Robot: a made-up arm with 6 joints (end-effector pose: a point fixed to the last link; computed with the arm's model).
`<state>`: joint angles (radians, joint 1 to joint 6).
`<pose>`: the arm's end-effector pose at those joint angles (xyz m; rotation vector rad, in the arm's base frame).
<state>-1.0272 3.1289 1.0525 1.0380 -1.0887 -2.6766</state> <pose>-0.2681 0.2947 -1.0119 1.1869 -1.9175 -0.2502</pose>
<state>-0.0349 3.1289 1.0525 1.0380 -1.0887 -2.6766</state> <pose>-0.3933 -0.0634 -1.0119 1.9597 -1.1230 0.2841</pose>
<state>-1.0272 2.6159 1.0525 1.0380 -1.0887 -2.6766</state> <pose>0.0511 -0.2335 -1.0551 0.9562 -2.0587 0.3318</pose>
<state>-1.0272 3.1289 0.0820 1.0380 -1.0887 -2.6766</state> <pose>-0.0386 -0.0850 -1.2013 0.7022 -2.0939 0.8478</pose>
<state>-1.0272 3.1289 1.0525 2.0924 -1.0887 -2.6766</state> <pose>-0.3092 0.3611 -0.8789 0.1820 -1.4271 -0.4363</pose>
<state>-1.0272 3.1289 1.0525 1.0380 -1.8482 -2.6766</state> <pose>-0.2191 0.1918 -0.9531 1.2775 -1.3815 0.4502</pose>
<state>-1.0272 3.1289 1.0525 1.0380 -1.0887 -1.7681</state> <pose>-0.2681 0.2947 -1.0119 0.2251 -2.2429 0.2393</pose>
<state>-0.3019 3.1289 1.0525 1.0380 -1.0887 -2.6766</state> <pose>-0.3961 0.0427 -1.0119 1.7835 -1.3668 0.1409</pose>
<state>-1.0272 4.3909 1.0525 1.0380 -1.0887 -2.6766</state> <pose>-0.6965 1.0035 0.1644 1.4756 -1.1452 -1.5966</pose>
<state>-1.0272 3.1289 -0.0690 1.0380 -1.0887 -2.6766</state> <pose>0.0012 -0.1510 -1.1891 0.6092 -2.0860 1.0153</pose>
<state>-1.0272 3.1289 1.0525 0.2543 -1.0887 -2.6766</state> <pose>-0.1696 0.3125 -1.0727 2.0136 -2.1070 -0.0219</pose>
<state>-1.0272 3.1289 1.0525 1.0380 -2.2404 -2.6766</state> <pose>-0.1738 0.1680 -0.9092 1.2679 -1.0640 0.7706</pose>
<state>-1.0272 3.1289 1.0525 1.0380 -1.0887 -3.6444</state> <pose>-0.2681 0.2947 -1.0119 2.0321 -1.1978 -0.7465</pose>
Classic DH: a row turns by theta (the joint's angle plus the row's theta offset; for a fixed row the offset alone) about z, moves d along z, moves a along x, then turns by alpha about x. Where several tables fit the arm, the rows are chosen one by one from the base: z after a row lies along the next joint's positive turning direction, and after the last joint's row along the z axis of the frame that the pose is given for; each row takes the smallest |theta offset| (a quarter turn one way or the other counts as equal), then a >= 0, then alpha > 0; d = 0 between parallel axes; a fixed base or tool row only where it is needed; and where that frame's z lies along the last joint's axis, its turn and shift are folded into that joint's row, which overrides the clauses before.
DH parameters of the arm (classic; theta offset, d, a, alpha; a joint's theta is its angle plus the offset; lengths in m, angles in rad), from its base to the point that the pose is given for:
joint 1: 0 0.143 0 -1.5708
joint 2: -1.5708 0 0.829 0
joint 3: 1.5708 0.055 0 1.5708
joint 4: 0 0.431 0 -1.5708
joint 5: 0 0 0 1.5708
joint 6: 0 0.173 0 0

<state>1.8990 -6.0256 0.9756 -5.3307 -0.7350 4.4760</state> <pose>-0.1936 0.6912 1.1934 -0.6675 0.6441 0.6176</pose>
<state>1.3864 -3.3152 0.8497 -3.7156 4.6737 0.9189</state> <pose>-0.0050 -0.2387 -0.9137 0.6926 0.7125 -0.5013</pose>
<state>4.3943 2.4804 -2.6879 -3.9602 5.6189 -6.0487</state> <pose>-0.1667 -0.4331 0.0588 -0.0941 -0.5445 0.7018</pose>
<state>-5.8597 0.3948 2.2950 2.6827 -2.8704 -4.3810</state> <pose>0.3476 0.1945 0.6523 0.4936 -0.5070 -0.3147</pose>
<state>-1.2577 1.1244 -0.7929 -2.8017 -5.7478 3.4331</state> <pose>0.2885 -0.8082 1.0762 -0.0396 -0.2477 -0.6523</pose>
